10 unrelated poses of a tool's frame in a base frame.
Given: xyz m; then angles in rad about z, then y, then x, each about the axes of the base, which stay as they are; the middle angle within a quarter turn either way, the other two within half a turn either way.
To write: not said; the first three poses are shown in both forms.
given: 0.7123 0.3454 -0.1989 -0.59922 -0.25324 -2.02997
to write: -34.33 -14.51 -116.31 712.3 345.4 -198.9
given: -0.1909 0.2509 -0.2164 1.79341 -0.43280 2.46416
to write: 102.75 -24.80 141.19 -190.9 250.9 -216.4
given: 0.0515 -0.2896 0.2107 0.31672 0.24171 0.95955
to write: 18.15 13.85 54.98 51.5 -289.6 210.7
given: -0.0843 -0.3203 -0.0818 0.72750 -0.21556 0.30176
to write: 41.68 -12.35 17.29 -84.3 -320.3 -81.8
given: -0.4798 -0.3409 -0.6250 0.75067 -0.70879 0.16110
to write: 43.01 -40.61 9.23 -479.8 -340.9 -625.0
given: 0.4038 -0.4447 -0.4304 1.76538 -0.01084 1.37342
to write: 101.15 -0.62 78.69 403.8 -444.7 -430.4
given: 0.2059 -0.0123 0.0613 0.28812 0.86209 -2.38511
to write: 16.51 49.39 -136.66 205.9 -12.3 61.3
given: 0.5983 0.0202 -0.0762 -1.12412 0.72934 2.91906
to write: -64.41 41.79 167.25 598.3 20.2 -76.2
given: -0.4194 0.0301 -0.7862 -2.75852 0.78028 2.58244
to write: -158.05 44.71 147.96 -419.4 30.1 -786.2
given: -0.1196 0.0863 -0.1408 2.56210 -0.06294 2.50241
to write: 146.80 -3.61 143.38 -119.6 86.3 -140.8
